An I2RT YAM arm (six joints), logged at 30 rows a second.
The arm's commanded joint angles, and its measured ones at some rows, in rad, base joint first. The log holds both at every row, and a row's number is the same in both.
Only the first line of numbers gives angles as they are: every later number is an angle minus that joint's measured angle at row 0.
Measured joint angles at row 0: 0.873 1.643 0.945 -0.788 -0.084 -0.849
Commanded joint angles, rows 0 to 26: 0.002 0.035 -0.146 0.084 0.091 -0.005; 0.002 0.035 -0.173 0.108 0.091 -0.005; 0.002 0.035 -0.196 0.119 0.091 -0.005; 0.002 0.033 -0.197 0.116 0.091 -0.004; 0.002 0.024 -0.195 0.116 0.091 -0.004; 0.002 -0.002 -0.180 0.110 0.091 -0.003; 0.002 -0.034 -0.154 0.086 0.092 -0.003; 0.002 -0.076 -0.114 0.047 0.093 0.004; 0.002 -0.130 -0.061 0.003 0.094 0.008; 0.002 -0.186 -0.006 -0.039 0.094 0.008; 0.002 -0.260 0.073 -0.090 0.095 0.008; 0.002 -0.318 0.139 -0.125 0.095 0.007; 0.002 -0.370 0.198 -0.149 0.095 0.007; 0.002 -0.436 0.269 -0.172 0.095 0.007; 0.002 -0.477 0.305 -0.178 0.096 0.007; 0.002 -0.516 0.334 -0.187 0.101 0.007; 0.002 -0.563 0.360 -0.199 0.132 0.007; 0.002 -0.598 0.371 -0.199 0.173 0.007; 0.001 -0.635 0.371 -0.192 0.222 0.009; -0.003 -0.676 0.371 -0.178 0.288 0.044; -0.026 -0.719 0.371 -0.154 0.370 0.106; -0.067 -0.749 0.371 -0.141 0.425 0.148; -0.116 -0.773 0.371 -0.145 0.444 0.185; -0.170 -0.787 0.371 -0.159 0.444 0.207; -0.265 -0.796 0.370 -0.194 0.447 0.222; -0.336 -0.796 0.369 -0.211 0.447 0.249; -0.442 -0.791 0.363 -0.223 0.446 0.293
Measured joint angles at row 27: -0.258 -0.794 0.366 -0.203 0.398 0.168
